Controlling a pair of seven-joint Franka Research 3 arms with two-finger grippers.
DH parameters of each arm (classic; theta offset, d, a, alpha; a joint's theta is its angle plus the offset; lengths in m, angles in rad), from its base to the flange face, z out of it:
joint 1: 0 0.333 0 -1.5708
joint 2: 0 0 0 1.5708
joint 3: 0 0.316 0.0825 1.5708
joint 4: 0 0 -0.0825 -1.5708
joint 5: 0 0.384 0 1.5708
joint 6: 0 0 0.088 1.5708
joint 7: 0 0.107 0 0
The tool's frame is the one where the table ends.
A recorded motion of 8 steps. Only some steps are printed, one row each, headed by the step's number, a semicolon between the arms.
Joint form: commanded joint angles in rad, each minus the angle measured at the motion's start. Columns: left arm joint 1, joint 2, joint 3, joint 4, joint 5, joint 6, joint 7; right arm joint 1, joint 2, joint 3, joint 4, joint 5, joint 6, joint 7.
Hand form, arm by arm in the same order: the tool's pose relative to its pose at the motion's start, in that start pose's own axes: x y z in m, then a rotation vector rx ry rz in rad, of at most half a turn. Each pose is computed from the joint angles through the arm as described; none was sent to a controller.
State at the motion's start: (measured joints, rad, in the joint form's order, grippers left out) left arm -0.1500 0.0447 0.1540 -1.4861 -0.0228 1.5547 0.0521; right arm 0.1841 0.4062 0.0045 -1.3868 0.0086 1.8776 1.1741
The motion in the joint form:
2: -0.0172 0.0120 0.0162 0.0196 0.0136 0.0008 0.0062; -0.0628 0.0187 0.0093 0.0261 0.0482 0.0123 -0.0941
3: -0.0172 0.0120 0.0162 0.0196 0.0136 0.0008 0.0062; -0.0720 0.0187 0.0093 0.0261 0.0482 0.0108 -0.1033
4: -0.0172 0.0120 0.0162 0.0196 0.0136 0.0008 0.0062; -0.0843 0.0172 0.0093 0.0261 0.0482 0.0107 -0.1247
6: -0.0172 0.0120 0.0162 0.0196 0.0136 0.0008 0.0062; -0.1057 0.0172 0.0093 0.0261 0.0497 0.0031 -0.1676
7: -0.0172 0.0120 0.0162 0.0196 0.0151 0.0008 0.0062; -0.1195 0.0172 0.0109 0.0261 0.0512 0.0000 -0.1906
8: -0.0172 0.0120 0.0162 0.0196 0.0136 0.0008 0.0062; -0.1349 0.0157 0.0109 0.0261 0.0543 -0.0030 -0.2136
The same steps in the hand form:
2: 0.0038 -0.0001 -0.0025 0.0168 0.0078 0.0073; 0.0345 0.0079 -0.0010 0.0387 -0.0311 -0.0250
3: 0.0038 -0.0001 -0.0025 0.0168 0.0078 0.0073; 0.0402 0.0108 -0.0010 0.0375 -0.0307 -0.0251
4: 0.0038 -0.0001 -0.0025 0.0168 0.0078 0.0073; 0.0478 0.0147 -0.0022 0.0389 -0.0284 -0.0343
6: 0.0038 -0.0001 -0.0025 0.0168 0.0078 0.0073; 0.0606 0.0222 -0.0018 0.0334 -0.0305 -0.0556
7: 0.0038 -0.0003 -0.0025 0.0183 0.0077 0.0073; 0.0680 0.0265 -0.0016 0.0321 -0.0323 -0.0659
8: 0.0038 -0.0001 -0.0025 0.0168 0.0078 0.0073; 0.0769 0.0319 -0.0027 0.0326 -0.0338 -0.0728

